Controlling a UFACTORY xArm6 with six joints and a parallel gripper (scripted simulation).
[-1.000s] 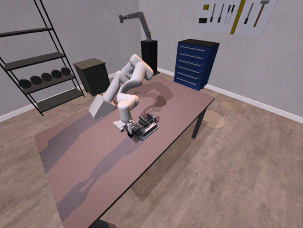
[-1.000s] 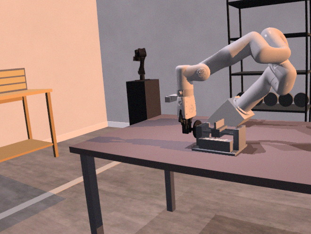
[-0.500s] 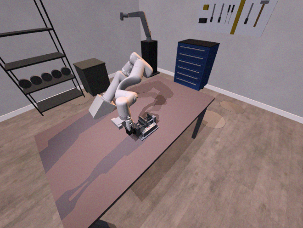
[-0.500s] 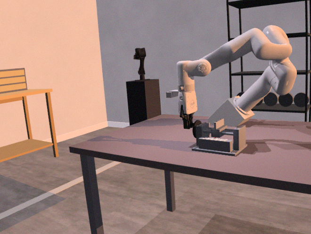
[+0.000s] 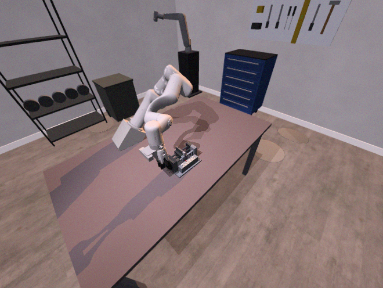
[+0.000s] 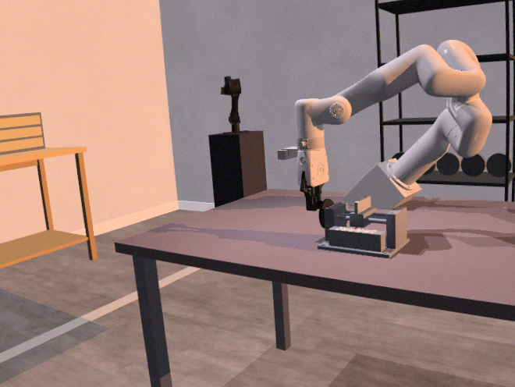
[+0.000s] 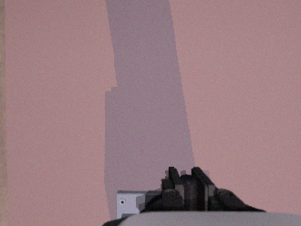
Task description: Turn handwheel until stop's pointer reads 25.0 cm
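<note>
My gripper is now 150 mm to the right of the sliding stop block, 10 mm short of it and 10 mm above it. Also, from my hand: black handwheel (20 mm to the left, 10 mm below).
</note>
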